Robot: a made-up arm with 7 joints. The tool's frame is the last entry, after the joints. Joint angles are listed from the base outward. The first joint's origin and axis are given. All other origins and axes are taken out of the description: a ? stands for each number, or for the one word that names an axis. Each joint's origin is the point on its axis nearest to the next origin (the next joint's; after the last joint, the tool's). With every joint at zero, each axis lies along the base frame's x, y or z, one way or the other. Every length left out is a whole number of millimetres.
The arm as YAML. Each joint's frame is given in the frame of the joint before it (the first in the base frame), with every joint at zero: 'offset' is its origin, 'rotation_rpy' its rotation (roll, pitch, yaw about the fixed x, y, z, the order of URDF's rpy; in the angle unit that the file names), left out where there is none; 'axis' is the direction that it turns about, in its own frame. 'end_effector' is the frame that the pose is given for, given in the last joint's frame.
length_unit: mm
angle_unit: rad
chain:
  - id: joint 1
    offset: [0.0, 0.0, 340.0]
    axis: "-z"
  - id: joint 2
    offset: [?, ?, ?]
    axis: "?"
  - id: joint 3
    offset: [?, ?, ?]
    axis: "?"
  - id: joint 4
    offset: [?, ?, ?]
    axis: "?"
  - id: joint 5
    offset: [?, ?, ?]
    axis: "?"
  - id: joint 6
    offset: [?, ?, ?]
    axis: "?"
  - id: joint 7
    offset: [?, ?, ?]
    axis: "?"
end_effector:
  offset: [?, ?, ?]
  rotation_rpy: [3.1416, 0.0, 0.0]
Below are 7 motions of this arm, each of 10 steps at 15 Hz.
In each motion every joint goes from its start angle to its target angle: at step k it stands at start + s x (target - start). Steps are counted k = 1, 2, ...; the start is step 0. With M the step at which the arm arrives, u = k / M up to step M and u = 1 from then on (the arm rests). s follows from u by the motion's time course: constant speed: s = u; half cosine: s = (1 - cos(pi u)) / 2; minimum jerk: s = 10 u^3 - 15 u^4 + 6 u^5.
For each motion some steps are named. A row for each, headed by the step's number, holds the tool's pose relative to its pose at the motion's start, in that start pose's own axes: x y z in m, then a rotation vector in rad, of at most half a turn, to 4 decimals.
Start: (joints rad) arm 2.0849 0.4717 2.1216 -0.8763 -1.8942 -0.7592 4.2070
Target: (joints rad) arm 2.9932 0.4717 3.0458 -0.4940 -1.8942 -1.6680 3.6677
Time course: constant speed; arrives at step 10
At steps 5, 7, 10:
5: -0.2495 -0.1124 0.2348 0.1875 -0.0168 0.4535
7: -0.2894 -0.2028 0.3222 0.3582 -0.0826 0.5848
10: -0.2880 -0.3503 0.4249 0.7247 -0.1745 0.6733

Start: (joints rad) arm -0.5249 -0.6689 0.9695 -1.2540 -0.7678 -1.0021 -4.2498
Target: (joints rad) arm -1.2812 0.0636 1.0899 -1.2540 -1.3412 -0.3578 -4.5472
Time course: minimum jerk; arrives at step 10
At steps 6, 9, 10:
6: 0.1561 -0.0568 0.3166 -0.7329 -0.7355 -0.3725
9: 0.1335 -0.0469 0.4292 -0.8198 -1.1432 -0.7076
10: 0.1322 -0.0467 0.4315 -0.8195 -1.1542 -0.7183

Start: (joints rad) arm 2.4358 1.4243 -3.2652 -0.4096 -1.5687 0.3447 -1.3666
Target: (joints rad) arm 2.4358 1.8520 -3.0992 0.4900 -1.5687 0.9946 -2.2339
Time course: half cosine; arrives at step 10
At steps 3, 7, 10:
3: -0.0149 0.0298 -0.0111 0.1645 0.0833 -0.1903
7: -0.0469 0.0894 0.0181 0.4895 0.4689 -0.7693
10: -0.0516 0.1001 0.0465 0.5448 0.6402 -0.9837

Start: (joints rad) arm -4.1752 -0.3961 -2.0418 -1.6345 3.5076 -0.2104 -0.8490
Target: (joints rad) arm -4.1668 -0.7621 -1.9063 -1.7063 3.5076 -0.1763 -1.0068
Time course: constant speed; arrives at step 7
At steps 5, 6, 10:
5: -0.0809 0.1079 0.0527 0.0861 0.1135 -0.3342
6: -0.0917 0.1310 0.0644 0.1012 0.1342 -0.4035
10: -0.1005 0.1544 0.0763 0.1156 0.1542 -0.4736

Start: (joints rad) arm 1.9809 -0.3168 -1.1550 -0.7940 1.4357 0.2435 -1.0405
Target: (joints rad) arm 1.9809 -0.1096 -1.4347 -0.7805 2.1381 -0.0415 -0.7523
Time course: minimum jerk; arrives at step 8
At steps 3, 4, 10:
3: 0.0357 0.0485 -0.0045 0.0206 0.0047 0.2567
4: 0.0658 0.0881 -0.0049 0.0251 -0.0088 0.4687
10: 0.1356 0.1772 0.0052 -0.0125 -0.0915 0.9366

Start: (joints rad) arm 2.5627 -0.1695 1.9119 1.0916 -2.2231 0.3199 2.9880
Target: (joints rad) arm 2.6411 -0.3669 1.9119 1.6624 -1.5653 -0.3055 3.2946
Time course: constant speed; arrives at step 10
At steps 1, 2, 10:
1: 0.0414 -0.0131 0.0086 -0.0392 -0.1177 0.0685
2: 0.0813 -0.0263 0.0204 -0.0832 -0.2307 0.1384
10: 0.3171 -0.1255 0.1979 -0.5818 -0.9173 0.7457

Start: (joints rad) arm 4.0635 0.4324 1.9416 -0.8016 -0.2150 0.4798 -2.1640
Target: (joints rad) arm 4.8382 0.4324 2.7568 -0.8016 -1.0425 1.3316 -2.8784
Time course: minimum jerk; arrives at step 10
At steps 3, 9, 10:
3: 0.0238 0.1183 -0.0018 0.2720 0.0365 -0.0072
9: -0.1747 0.5981 0.2802 1.2891 1.0749 0.2988
10: -0.1787 0.6001 0.2848 1.2928 1.0914 0.3059

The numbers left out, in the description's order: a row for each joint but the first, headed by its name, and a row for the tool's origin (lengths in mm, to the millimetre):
joint 2: xyz 0.0 -11.0 0.0, axis +y
joint 3: xyz 0.0 0.0 372.0, axis -z
joint 4: xyz 0.0 -14.0 0.0, axis +y
joint 5: xyz 0.0 0.0 400.0, axis -z
joint 6: xyz 0.0 0.0 0.0, axis +y
joint 7: xyz 0.0 0.0 123.0, axis -z
tool: xyz 0.0 0.0 0.0

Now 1 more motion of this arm.
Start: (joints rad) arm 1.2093 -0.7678 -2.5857 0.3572 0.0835 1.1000 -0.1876
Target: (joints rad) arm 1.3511 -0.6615 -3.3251 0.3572 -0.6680 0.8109 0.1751
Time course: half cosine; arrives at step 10
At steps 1, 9, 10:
1: -0.0005 -0.0036 0.0005 -0.0324 0.0024 -0.0048
9: -0.0648 -0.0893 0.1275 -1.1727 0.2743 -0.3537
10: -0.0671 -0.0892 0.1326 -1.1982 0.2837 -0.3672

